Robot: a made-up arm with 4 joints.
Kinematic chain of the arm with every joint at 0, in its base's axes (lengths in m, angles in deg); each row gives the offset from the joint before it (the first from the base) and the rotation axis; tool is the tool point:
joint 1: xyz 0 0 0.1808 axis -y
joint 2: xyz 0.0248 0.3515 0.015 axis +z
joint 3: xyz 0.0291 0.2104 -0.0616 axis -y
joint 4: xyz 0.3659 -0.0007 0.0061 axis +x
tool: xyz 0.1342 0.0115 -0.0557
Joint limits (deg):
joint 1: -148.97..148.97
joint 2: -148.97..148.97
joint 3: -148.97..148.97
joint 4: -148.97..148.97
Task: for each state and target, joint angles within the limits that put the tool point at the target. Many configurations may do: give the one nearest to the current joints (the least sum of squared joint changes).
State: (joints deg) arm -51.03 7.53 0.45 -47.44
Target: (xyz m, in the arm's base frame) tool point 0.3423 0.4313 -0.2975
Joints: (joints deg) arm -41.82 -10.84 -4.40 -41.16
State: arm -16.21 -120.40 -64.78 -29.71
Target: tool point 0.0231 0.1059 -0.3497
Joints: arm -4.85 -125.45 -68.42 -46.13
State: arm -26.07 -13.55 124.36 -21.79
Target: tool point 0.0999 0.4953 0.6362
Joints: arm -36.02 22.92 115.32 -6.38
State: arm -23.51 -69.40 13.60 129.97
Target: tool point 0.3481 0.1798 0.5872
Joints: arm 8.66 -60.00 46.05 131.59
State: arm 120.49 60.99 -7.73 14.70
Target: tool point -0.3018 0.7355 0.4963
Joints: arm 119.42 20.45 23.58 -0.57
